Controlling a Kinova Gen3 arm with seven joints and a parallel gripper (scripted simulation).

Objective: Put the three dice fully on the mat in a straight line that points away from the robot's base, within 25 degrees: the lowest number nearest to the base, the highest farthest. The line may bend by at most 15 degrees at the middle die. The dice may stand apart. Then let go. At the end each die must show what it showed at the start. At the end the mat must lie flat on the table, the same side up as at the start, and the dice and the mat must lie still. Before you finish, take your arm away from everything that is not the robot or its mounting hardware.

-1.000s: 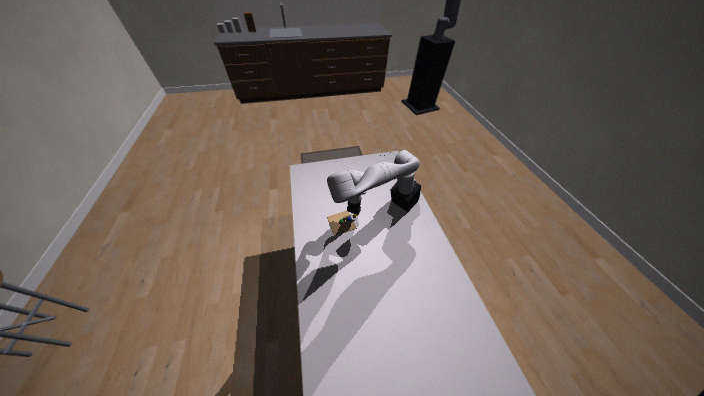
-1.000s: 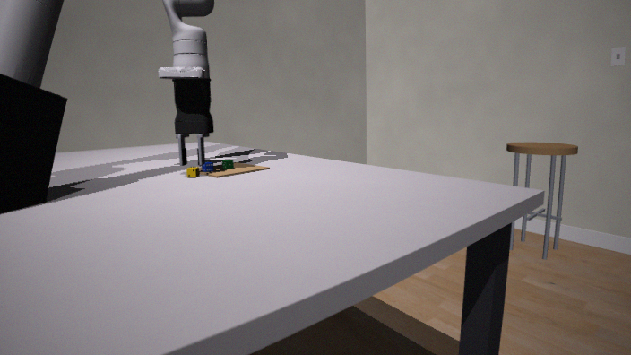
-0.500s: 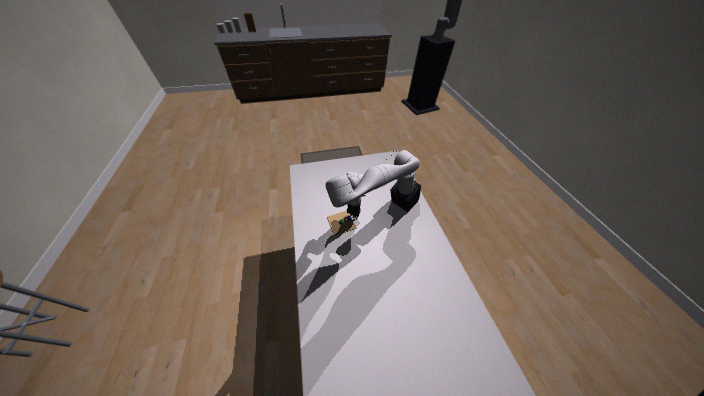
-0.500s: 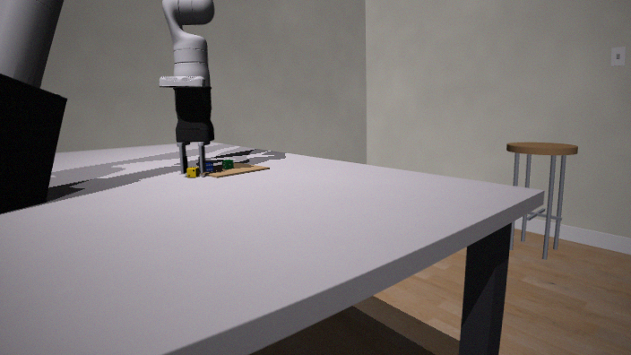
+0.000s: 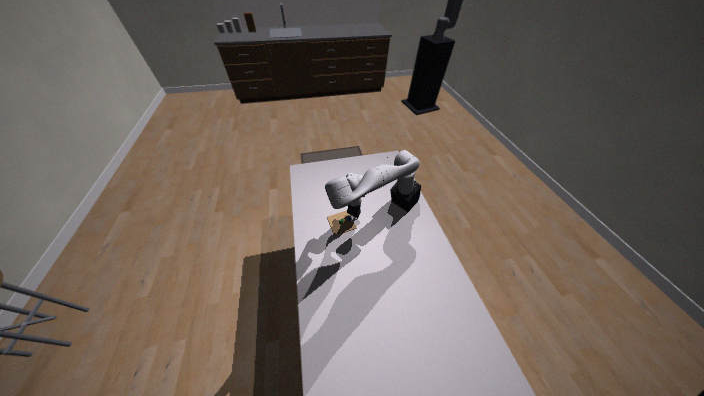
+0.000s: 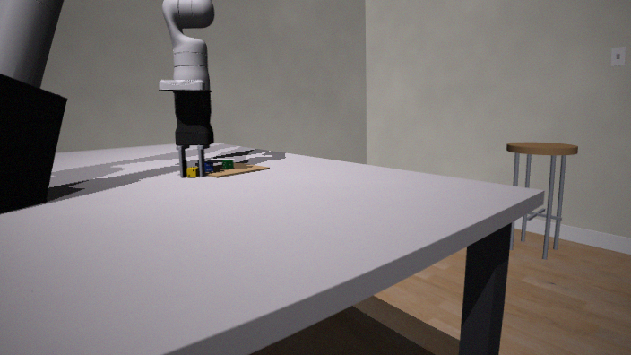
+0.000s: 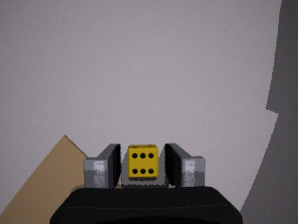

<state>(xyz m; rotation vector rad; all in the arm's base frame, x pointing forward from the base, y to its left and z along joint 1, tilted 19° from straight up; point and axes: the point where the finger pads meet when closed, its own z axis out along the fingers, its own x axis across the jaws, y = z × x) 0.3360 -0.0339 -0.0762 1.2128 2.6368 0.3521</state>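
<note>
Right now my hand is 1 cm above the yellow die. Also, from my hand: tan mat (10 cm ahead, 2 cm below, 1 cm to the left); then green die (10 cm ahead, 1 cm to the left, 1 cm below); then blue die (5 cm ahead, 2 cm to the left, 1 cm below).
</note>
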